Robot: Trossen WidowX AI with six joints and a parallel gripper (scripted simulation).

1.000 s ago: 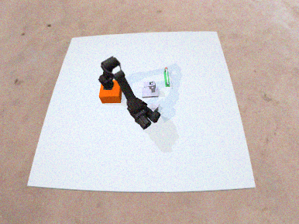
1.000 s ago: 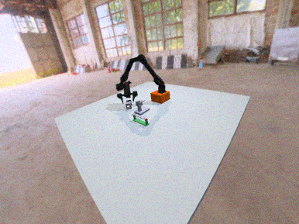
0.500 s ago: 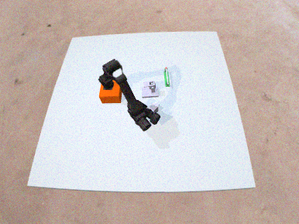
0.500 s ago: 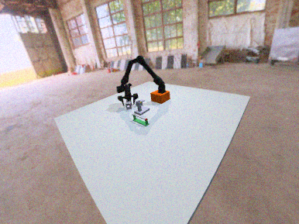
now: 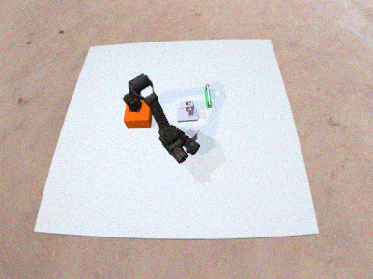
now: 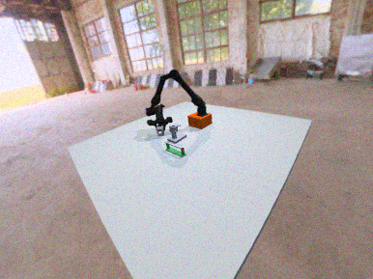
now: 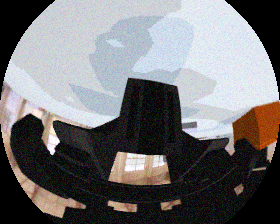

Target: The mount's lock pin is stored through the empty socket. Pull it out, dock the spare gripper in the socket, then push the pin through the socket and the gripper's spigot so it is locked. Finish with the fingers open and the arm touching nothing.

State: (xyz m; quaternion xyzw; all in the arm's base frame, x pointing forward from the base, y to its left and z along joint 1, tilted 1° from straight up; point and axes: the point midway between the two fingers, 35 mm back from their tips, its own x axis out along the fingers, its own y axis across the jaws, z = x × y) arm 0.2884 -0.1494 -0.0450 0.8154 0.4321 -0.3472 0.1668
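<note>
Right now my gripper tip is 30 mm past the mount, 160 mm to the right of it and 30 mm below it. From my gripper tip the other things lie so: spare gripper: 10 mm above; then green bar: 70 mm ahead, 280 mm to the left.
</note>
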